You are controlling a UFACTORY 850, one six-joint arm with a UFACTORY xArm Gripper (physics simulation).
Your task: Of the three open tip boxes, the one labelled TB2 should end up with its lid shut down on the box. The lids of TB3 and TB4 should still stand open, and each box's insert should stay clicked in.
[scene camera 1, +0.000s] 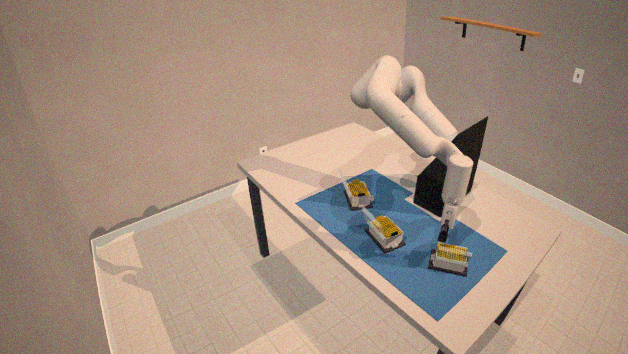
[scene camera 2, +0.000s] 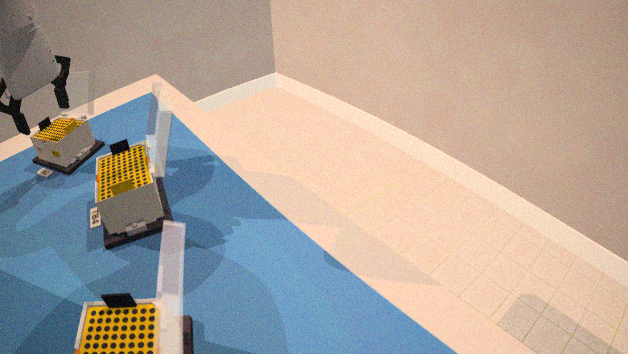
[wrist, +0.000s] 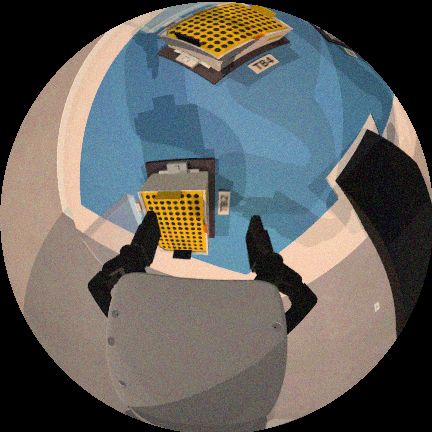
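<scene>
Box TB2 (scene camera 1: 450,261) (scene camera 2: 63,146) (wrist: 180,220) stands on its dark base with its yellow insert seated. Its clear lid (scene camera 2: 81,92) (wrist: 119,214) stands open, on the box's left in the wrist view. My gripper (scene camera 1: 443,238) (scene camera 2: 44,119) (wrist: 202,224) is open and empty, above and beside TB2; in the wrist view one finger overlaps the insert's left edge, the other is right of the box. Box TB4 (scene camera 1: 386,234) (scene camera 2: 131,210) (wrist: 227,30) has its insert in and its lid (scene camera 1: 370,217) (scene camera 2: 162,142) open. Box TB3 (scene camera 1: 358,195) (scene camera 2: 120,327) has its lid (scene camera 2: 171,262) open.
The boxes stand on a blue mat (scene camera 1: 410,290) (scene camera 2: 240,300) (wrist: 110,125) on the table (scene camera 1: 520,250). A tall black panel (scene camera 1: 430,187) (wrist: 390,190) stands behind the mat, close to the arm. A wooden shelf (scene camera 1: 490,25) is on the wall.
</scene>
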